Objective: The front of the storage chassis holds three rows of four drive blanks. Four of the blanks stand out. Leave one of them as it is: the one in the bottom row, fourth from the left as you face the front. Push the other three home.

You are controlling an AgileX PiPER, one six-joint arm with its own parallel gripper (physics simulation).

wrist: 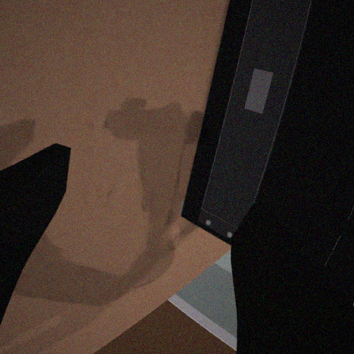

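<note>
The storage chassis (pixel 192 190) shows in the wrist view as a dark body on the right. A long dark-grey strip (pixel 240 140) runs along it, with a pale rectangular patch (pixel 259 91) and two small light dots at its lower end. Right of the strip the chassis is almost black; the separate drive blanks cannot be made out there, nor which ones stand out. My gripper (pixel 157 196) is open. Its left finger is a black shape over the tan surface. Its right finger is dark against the chassis and hard to tell from it. No object shows between the fingers.
A tan surface (pixel 100 65) lies left of the chassis, with shadows of the arm and gripper on it. Its edge runs diagonally at the lower right. Beyond it are a grey-green surface (pixel 210 292) with a pale border (pixel 200 322) and a darker brown area (pixel 155 332).
</note>
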